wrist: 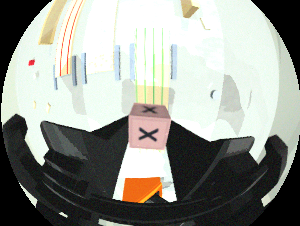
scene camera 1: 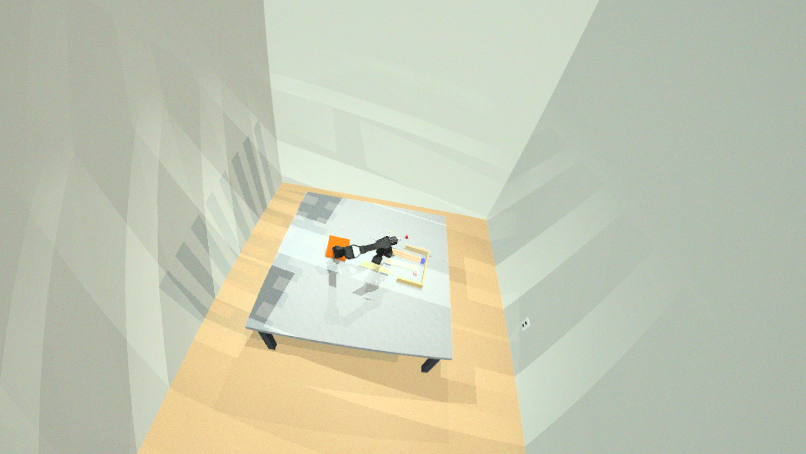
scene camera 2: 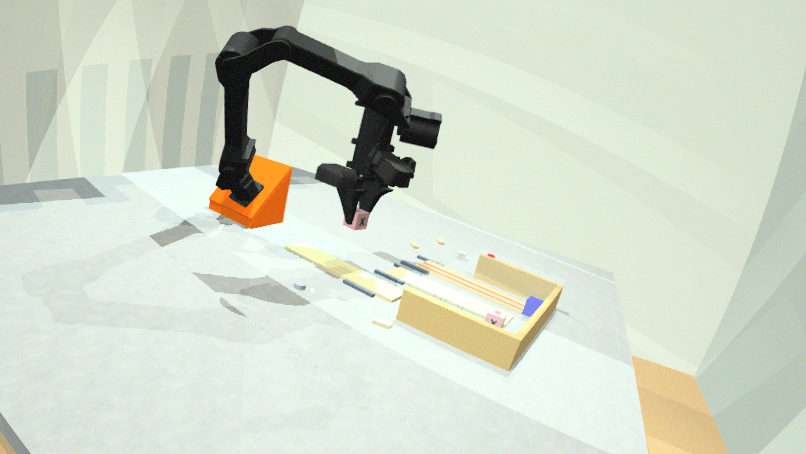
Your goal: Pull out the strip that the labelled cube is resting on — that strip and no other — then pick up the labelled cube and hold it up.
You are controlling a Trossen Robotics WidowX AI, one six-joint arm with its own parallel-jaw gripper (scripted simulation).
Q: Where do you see a strip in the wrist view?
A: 151, 62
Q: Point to a strip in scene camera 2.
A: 386, 291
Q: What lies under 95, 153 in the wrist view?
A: My gripper.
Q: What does my gripper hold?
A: A cube.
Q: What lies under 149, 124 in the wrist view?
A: A cube.
